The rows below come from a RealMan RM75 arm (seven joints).
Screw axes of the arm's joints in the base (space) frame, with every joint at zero. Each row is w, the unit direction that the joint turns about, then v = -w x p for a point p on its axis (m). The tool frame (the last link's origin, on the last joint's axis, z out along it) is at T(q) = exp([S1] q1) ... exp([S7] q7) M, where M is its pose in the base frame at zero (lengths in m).
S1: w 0 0 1 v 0 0 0
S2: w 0 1 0 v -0.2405 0 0
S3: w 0 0 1 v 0 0 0
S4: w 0 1 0 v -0.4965 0 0
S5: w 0 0 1 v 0 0 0
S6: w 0 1 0 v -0.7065 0 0
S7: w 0 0 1 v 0 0 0
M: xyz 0 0 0.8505 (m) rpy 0 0 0 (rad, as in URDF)
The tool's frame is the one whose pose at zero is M.
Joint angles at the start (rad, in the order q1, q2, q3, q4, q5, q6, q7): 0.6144 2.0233 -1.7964 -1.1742 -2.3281 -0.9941 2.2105
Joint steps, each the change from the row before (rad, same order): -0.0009 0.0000 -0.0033 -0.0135 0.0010 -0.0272 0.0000; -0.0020 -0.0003 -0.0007 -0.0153 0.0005 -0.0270 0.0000; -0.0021 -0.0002 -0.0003 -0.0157 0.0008 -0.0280 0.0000; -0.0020 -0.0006 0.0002 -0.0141 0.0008 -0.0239 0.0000; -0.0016 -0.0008 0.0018 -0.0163 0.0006 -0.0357 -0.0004
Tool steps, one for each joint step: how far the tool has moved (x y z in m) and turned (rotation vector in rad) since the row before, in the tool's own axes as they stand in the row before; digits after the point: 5 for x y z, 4 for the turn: -0.00110 0.00381 -0.00125 -0.0200 0.0074 -0.0094; -0.00100 0.00322 -0.00181 -0.0175 0.0061 -0.0080; -0.00099 0.00333 -0.00191 -0.0180 0.0062 -0.0079; -0.00079 0.00267 -0.00186 -0.0146 0.0051 -0.0068; -0.00033 0.00356 -0.00245 -0.0220 0.0103 -0.0081
